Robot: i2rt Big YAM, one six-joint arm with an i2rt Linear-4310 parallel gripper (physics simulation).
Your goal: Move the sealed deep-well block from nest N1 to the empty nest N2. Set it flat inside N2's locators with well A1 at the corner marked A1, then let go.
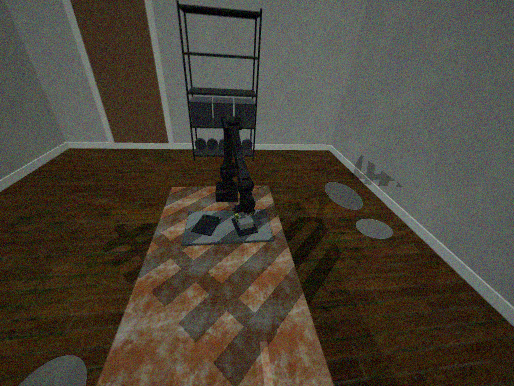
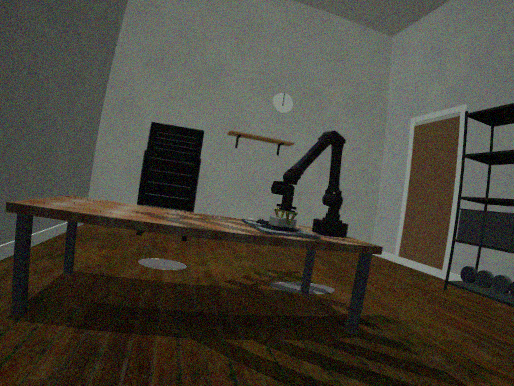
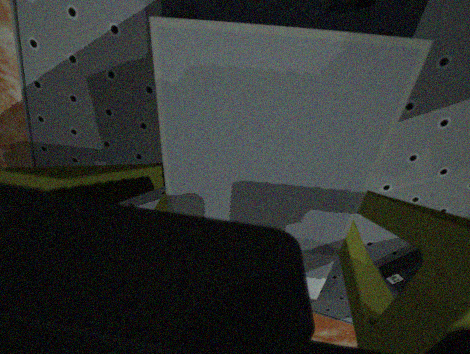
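The sealed deep-well block is a pale grey box with a smooth sealed top. It sits at the right-hand nest of the grey perforated base plate. My gripper comes straight down over it, and its yellow-green fingers are shut on the block's two sides. I cannot tell whether the block rests in the nest or hangs just above it. The other nest, a dark square, lies empty on the plate's left side. The A1 marks are not readable.
The plate lies at the far end of a long wooden table, just in front of the arm's base. A dark shelf rack stands behind the table. A small white tag is on the plate.
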